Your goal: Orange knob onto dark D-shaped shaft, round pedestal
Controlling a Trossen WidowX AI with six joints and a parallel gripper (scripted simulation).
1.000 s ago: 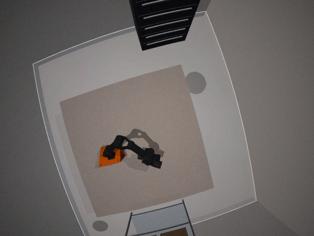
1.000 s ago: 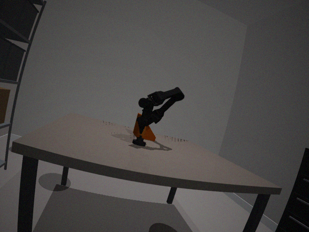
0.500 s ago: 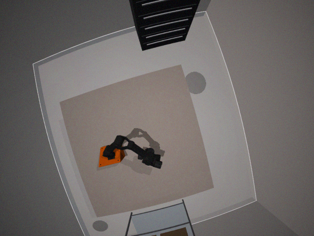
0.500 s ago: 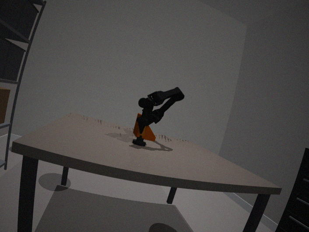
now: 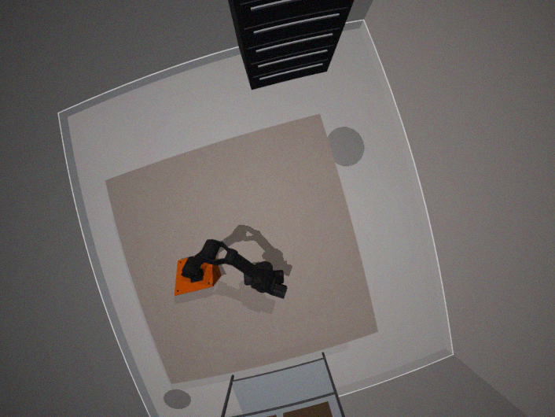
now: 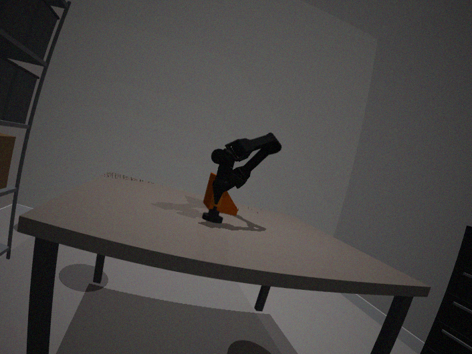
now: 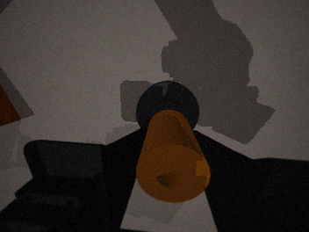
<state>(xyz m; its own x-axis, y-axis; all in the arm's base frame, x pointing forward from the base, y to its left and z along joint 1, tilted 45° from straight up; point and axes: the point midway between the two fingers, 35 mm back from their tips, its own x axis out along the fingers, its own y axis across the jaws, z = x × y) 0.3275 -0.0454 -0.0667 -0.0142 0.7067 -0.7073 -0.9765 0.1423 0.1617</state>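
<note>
Now: gripper tip 20 mm below the orange knob. From my gripper tip the other things lie so: round dark pedestal (40 mm below).
</note>
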